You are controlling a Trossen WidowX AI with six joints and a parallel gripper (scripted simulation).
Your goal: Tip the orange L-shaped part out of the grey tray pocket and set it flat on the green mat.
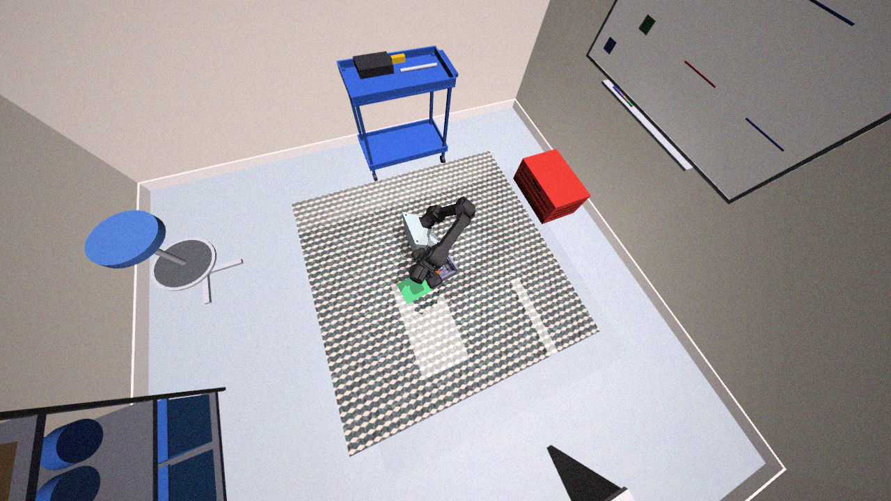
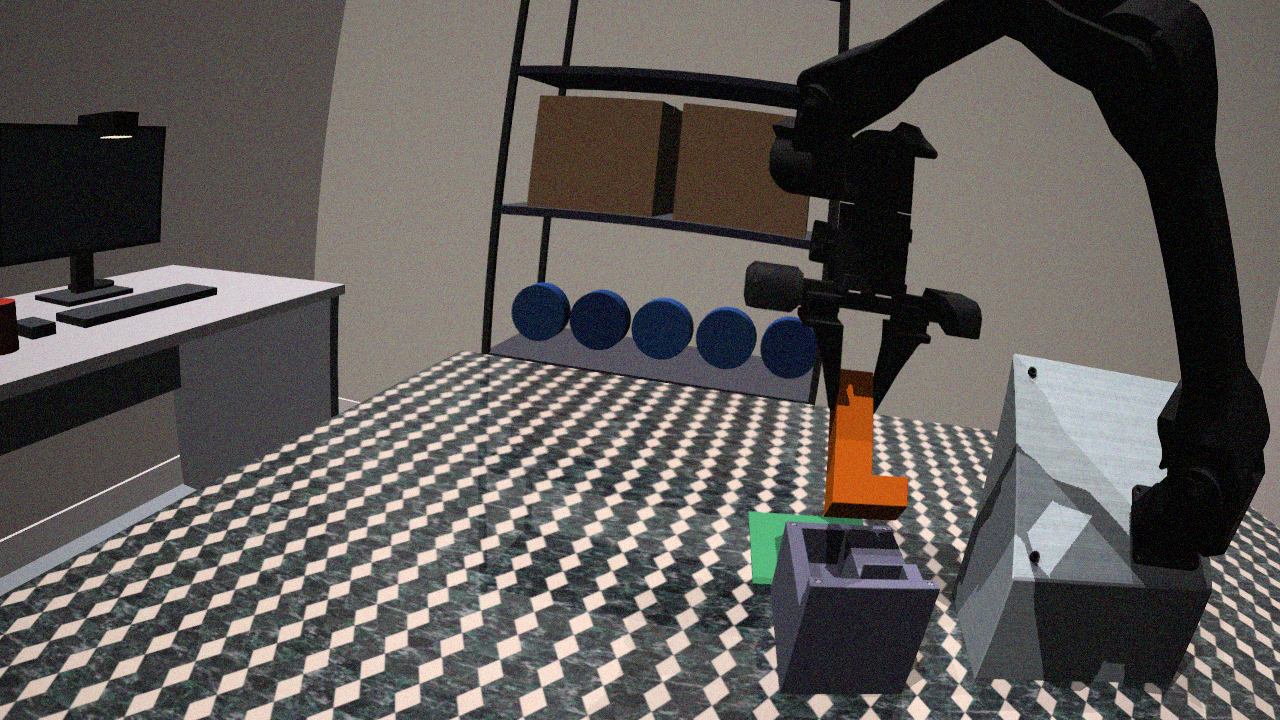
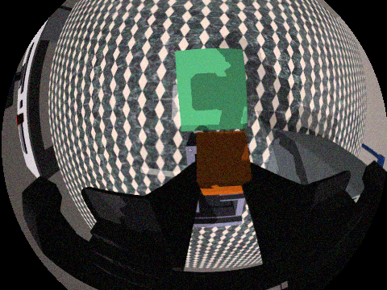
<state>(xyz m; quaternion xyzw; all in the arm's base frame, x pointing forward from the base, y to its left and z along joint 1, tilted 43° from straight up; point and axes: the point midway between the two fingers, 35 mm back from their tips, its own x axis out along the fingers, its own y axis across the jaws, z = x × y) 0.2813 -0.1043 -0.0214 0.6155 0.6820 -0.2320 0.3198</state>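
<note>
My gripper tip is now 6 cm to the left of the green mat and 17 cm above it. The rest, counted from my gripper tip: orange L-shaped part 2 cm behind, 3 cm to the left, 3 cm below.
</note>
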